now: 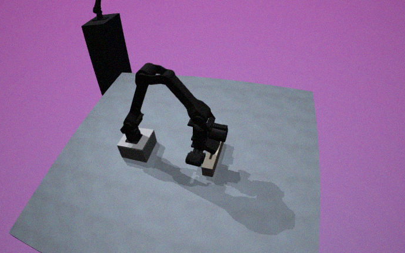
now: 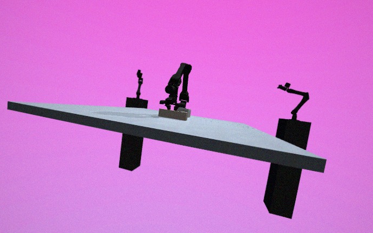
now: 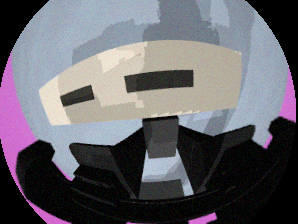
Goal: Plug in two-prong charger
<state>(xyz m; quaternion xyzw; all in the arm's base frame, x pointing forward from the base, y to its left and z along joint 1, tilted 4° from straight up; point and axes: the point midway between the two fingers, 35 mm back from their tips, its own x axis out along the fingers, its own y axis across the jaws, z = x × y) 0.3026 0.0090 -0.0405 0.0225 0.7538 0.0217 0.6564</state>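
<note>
Now: the charger 2 cm ahead of my gripper tip and 1 cm above it.
</note>
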